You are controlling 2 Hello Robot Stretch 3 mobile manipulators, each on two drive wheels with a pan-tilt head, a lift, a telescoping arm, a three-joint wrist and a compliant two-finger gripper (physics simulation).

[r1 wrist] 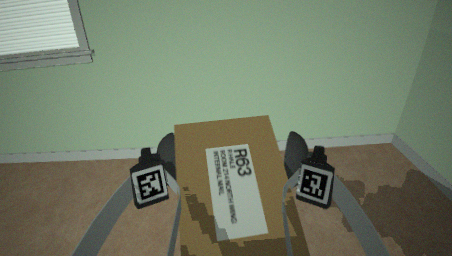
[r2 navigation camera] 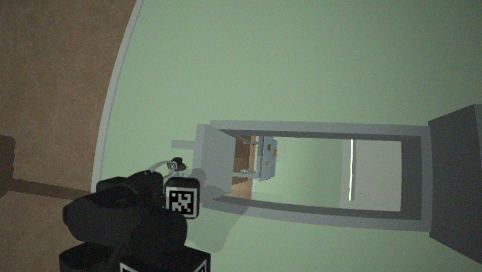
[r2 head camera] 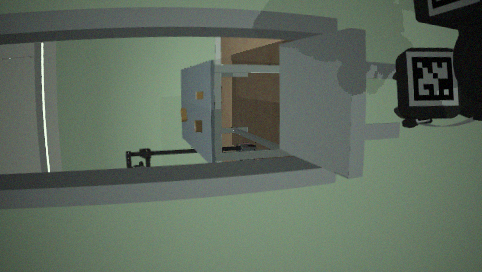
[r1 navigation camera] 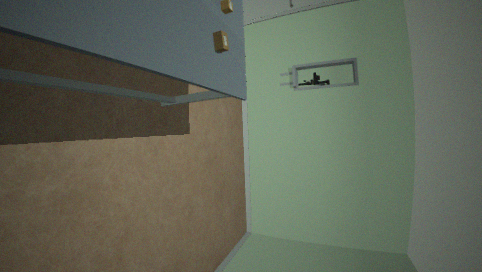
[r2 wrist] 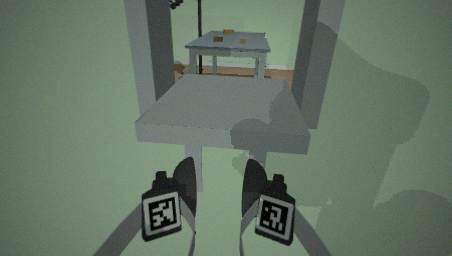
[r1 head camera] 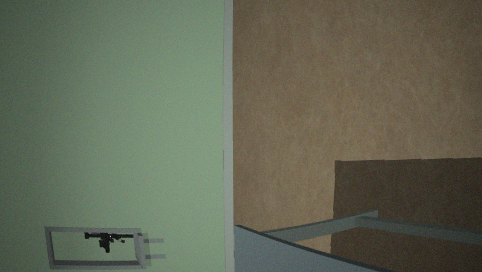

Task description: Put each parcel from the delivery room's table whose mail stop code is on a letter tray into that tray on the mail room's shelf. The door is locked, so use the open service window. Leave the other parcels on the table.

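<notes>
r1's gripper (r1 wrist: 230, 150) is shut on the brown parcel R63 (r1 wrist: 192, 145), its label facing the r1 wrist camera, above floor in that view. r2's gripper (r2 wrist: 220, 172) is open and empty, below the front edge of the service window's sill board (r2 wrist: 220, 102) (r2 head camera: 315, 100) (r2 navigation camera: 215, 160). The window frame (r1 head camera: 95, 263) (r1 navigation camera: 357, 72) (r2 head camera: 175, 17) (r2 navigation camera: 320, 126) (r2 wrist: 137, 55) is open. Beyond it stands the blue-grey table (r2 head camera: 190, 80) (r2 navigation camera: 264, 172) (r2 wrist: 230, 46) with three parcels (r2 head camera: 199, 95) (r2 head camera: 198, 126) (r2 head camera: 184, 115). No letter tray or shelf shows.
In the r1 navigation view, two parcels (r1 navigation camera: 220, 41) (r1 navigation camera: 226, 6) lie on the table near r1. r1's black mast (r2 head camera: 172, 151) (r2 wrist: 200, 30) stands beside the table. A slatted window (r1 wrist: 37, 25) is in the wall ahead of r1's wrist. A dark grey panel (r2 navigation camera: 455, 185) borders the service window.
</notes>
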